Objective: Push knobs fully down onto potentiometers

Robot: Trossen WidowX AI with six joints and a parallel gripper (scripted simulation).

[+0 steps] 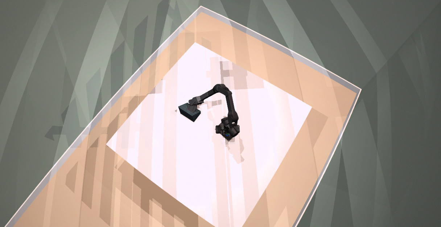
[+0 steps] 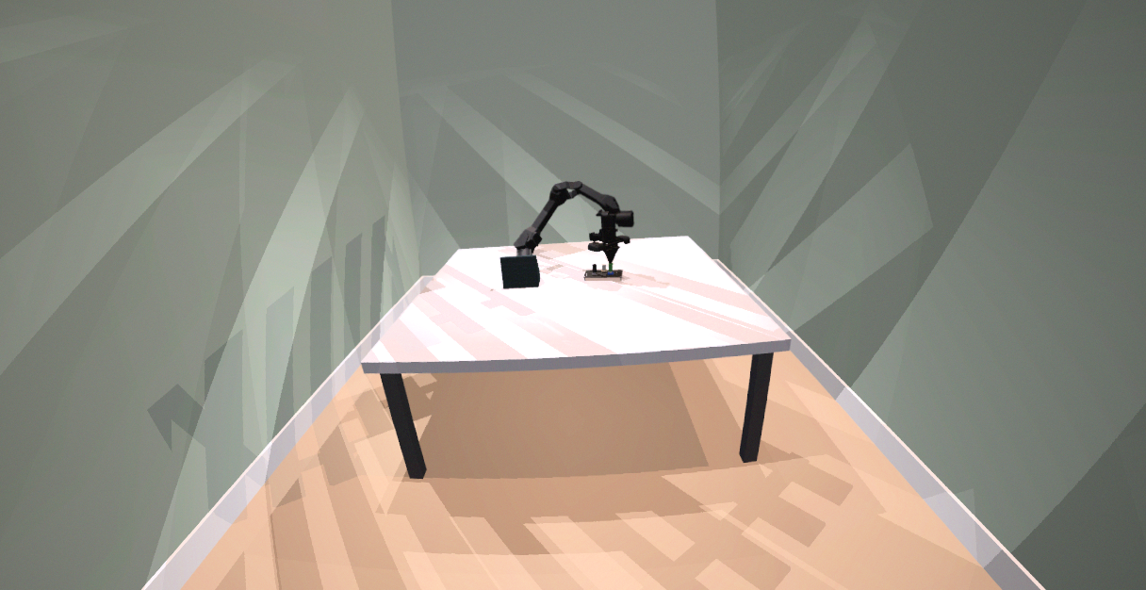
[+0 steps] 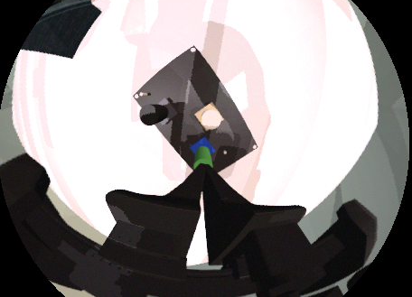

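The green knob lies 10 mm below my gripper tip. Also, from my gripper tip: black knob 70 mm behind, 10 mm to the left, 20 mm below; then grey part 70 mm behind, 10 mm to the left, 30 mm below.
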